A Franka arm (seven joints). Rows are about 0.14 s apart.
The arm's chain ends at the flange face. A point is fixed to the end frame.
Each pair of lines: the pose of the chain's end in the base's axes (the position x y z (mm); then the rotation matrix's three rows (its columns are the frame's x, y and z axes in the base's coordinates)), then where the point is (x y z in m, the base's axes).
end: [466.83, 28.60, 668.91], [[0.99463, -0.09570, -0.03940], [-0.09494, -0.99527, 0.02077], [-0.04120, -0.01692, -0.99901]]
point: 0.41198 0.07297 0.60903
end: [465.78, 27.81, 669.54], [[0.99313, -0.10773, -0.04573], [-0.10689, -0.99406, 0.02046], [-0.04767, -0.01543, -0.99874]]
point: 0.41107 0.07279 0.60999
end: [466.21, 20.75, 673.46], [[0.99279, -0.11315, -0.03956], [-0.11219, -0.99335, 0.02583], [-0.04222, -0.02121, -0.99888]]
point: 0.41212 0.06634 0.61381
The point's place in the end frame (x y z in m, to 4 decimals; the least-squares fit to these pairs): -0.0563 -0.0379 0.0629
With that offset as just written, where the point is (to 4 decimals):
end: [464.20, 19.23, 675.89], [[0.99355, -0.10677, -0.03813], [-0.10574, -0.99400, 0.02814], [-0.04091, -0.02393, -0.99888]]
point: 0.4099 0.0646 0.6163
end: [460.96, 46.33, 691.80], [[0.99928, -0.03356, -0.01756], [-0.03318, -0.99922, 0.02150], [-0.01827, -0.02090, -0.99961]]
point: 0.4049 0.0874 0.6307
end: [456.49, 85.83, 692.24], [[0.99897, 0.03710, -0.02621], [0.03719, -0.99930, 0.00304], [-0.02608, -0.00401, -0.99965]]
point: 0.3972 0.1218 0.6310
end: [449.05, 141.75, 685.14], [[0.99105, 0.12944, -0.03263], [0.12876, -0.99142, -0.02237], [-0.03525, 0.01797, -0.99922]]
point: 0.3863 0.1707 0.6236
